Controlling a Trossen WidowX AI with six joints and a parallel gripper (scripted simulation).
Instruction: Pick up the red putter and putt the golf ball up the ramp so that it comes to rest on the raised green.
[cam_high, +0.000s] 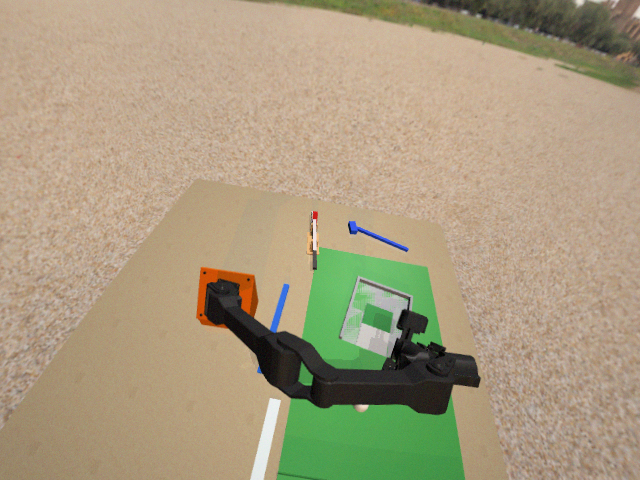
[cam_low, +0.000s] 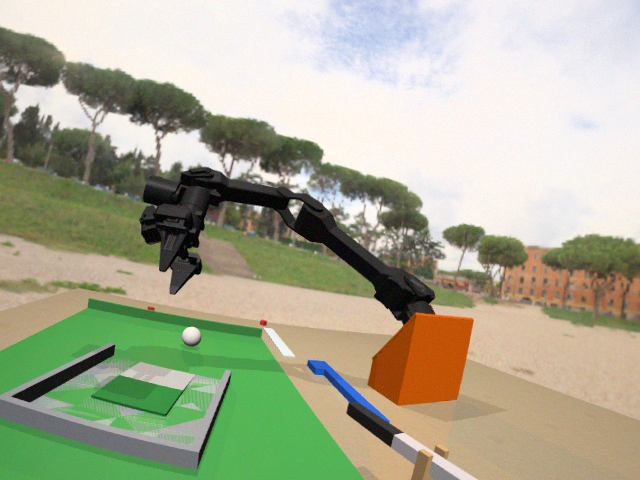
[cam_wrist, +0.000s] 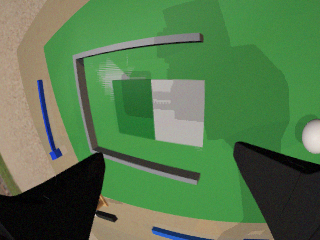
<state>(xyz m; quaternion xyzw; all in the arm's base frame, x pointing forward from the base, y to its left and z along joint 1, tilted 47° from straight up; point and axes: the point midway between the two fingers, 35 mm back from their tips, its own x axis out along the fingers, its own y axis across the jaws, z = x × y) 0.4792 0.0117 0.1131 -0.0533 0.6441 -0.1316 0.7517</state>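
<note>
My gripper tip is 400 mm to the right of the red putter, 280 mm past it and 90 mm above it. From my gripper tip the other things lie so: green mat (140 mm below, 40 mm to the left, 10 mm behind); grey frame (160 mm to the left, 140 mm below); white golf ball (140 mm to the right, 120 mm below, 50 mm behind).
</note>
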